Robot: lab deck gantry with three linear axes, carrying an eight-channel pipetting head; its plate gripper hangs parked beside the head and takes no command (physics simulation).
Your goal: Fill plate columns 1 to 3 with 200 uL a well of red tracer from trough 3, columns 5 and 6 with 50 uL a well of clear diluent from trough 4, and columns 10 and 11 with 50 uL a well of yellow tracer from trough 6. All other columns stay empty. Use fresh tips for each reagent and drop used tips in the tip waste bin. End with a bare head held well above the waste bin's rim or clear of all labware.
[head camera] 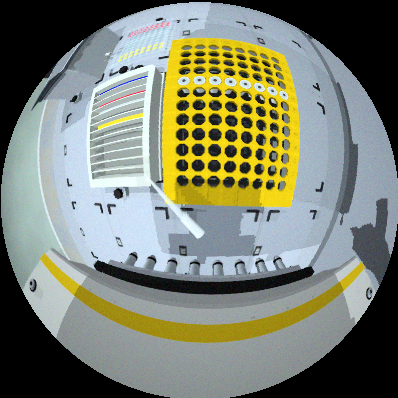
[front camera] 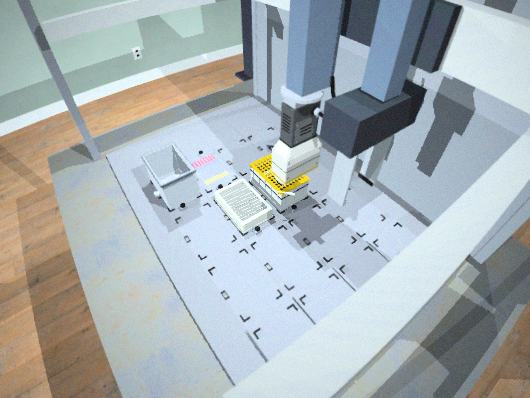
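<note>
The pipetting head (front camera: 295, 159) (head camera: 205, 312) is low over the yellow tip rack (front camera: 256, 165) (head camera: 229, 196); its nozzles (head camera: 217, 267) look bare in the head view. One row of white tips (head camera: 230, 82) stands in the rack, with dark empty holes on both sides. A loose tip (front camera: 286, 193) (head camera: 184, 217) lies slanting by the rack's near corner and the trough block (front camera: 256, 221) (head camera: 120, 182). The trough block shows blue, red and yellow strips. The plate (front camera: 210, 170) (head camera: 145, 42) has red wells at its far end and yellow wells at its near end. The parked gripper (front camera: 356, 190) is open and empty.
The grey waste bin (front camera: 179, 194) stands left of the plate and trough block in the front view. The dark gantry block (front camera: 372, 120) holding the gripper is right of the head. The rack stands close beside the trough block.
</note>
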